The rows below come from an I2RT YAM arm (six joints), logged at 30 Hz.
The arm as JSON. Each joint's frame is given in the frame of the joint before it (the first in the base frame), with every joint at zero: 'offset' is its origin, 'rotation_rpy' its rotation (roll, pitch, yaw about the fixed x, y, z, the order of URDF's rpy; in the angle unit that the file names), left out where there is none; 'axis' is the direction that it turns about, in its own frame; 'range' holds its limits. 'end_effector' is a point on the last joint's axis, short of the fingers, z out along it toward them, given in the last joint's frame.
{
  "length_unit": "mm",
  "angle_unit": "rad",
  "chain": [
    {
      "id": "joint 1",
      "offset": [
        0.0,
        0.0,
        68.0
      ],
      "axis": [
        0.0,
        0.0,
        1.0
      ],
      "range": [
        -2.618,
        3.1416
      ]
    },
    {
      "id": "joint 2",
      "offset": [
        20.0,
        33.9,
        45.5
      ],
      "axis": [
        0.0,
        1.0,
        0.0
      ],
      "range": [
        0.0,
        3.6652
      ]
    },
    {
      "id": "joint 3",
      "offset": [
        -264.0,
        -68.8,
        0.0
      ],
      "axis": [
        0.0,
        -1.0,
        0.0
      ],
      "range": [
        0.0,
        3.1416
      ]
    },
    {
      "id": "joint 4",
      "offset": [
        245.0,
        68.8,
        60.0
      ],
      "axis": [
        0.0,
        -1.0,
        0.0
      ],
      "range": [
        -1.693,
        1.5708
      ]
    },
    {
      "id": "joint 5",
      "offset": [
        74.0,
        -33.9,
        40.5
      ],
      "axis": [
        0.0,
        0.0,
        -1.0
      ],
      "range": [
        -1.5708,
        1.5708
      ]
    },
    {
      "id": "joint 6",
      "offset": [
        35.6,
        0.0,
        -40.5
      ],
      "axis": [
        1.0,
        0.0,
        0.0
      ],
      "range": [
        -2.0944,
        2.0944
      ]
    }
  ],
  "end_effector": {
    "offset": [
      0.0,
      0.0,
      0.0
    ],
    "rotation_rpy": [
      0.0,
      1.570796,
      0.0
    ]
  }
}
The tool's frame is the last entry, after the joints.
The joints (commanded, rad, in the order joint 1, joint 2, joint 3, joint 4, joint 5, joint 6), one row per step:
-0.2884, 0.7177, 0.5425, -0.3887, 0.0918, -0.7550
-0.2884, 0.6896, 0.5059, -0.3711, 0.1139, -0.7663
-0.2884, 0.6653, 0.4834, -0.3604, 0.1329, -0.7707
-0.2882, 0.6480, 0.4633, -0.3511, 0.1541, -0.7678
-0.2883, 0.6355, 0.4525, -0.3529, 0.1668, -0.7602
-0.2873, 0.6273, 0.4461, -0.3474, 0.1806, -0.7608
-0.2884, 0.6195, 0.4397, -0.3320, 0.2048, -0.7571
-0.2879, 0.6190, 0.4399, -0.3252, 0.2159, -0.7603
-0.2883, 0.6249, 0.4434, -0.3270, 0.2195, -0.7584
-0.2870, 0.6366, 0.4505, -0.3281, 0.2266, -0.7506
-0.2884, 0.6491, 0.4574, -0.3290, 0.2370, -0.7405
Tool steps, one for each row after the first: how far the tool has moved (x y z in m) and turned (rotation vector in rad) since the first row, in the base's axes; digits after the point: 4 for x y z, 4 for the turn. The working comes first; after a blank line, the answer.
Tool pose at each row, in the base's axes (x y z in m, rotation vector in rad; the steps are taken from these numbers as rounded here):
0.1576, -0.0502, 0.2450, -0.4577, 2.1687, -0.6965
0.1533, -0.0497, 0.2381, -0.4554, 2.1660, -0.7288
0.1499, -0.0494, 0.2348, -0.4458, 2.1595, -0.7554
0.1473, -0.0494, 0.2311, -0.4286, 2.1598, -0.7776
0.1452, -0.0492, 0.2289, -0.4126, 2.1642, -0.7862
0.1442, -0.0493, 0.2283, -0.4039, 2.1607, -0.8026
0.1434, -0.0501, 0.2287, -0.3788, 2.1516, -0.8313
0.1436, -0.0505, 0.2295, -0.3737, 2.1470, -0.8465
0.1442, -0.0508, 0.2298, -0.3704, 2.1523, -0.8479
0.1456, -0.0513, 0.2306, -0.3607, 2.1595, -0.8481
0.1470, -0.0523, 0.2313, -0.3438, 2.1691, -0.8516

-0.0043, 0.0005, -0.0069, -0.0226, -0.0015, -0.0127
-0.0077, 0.0008, -0.0102, -0.0391, -0.0091, -0.0267
-0.0103, 0.0008, -0.0139, -0.0491, -0.0130, -0.0462
-0.0124, 0.0010, -0.0161, -0.0495, -0.0137, -0.0611
-0.0134, 0.0009, -0.0167, -0.0587, -0.0185, -0.0718
-0.0142, 0.0001, -0.0163, -0.0719, -0.0326, -0.0960
-0.0140, -0.0003, -0.0155, -0.0816, -0.0370, -0.1036
-0.0134, -0.0006, -0.0152, -0.0809, -0.0331, -0.1079
-0.0120, -0.0011, -0.0144, -0.0771, -0.0296, -0.1165
-0.0106, -0.0021, -0.0137, -0.0730, -0.0258, -0.1317

